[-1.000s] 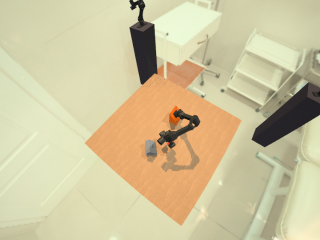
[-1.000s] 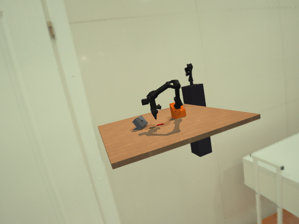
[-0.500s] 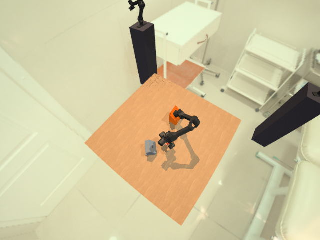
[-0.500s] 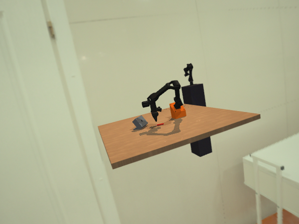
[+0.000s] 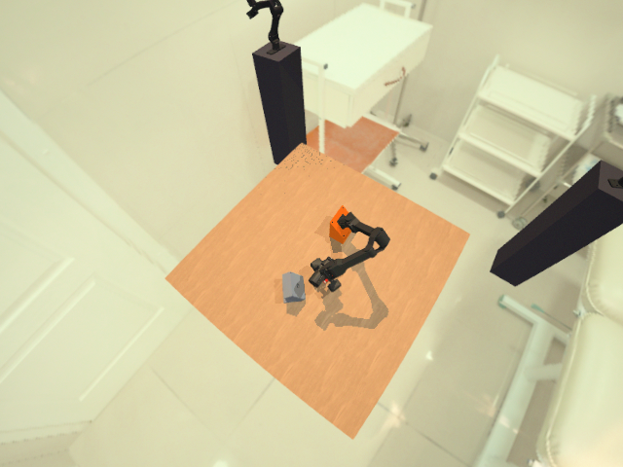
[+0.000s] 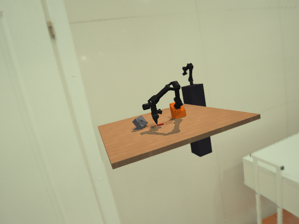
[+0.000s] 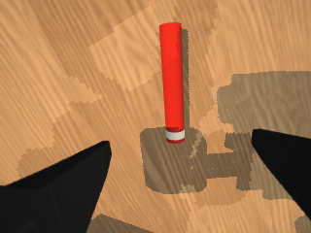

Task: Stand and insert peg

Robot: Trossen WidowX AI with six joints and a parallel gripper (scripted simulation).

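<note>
Right now my gripper tip is 2 cm above the red peg and 1 cm past it. From my gripper tip the other things lie so: sloped panel: 13 cm ahead, 11 cm to the right, 2 cm above.
</note>
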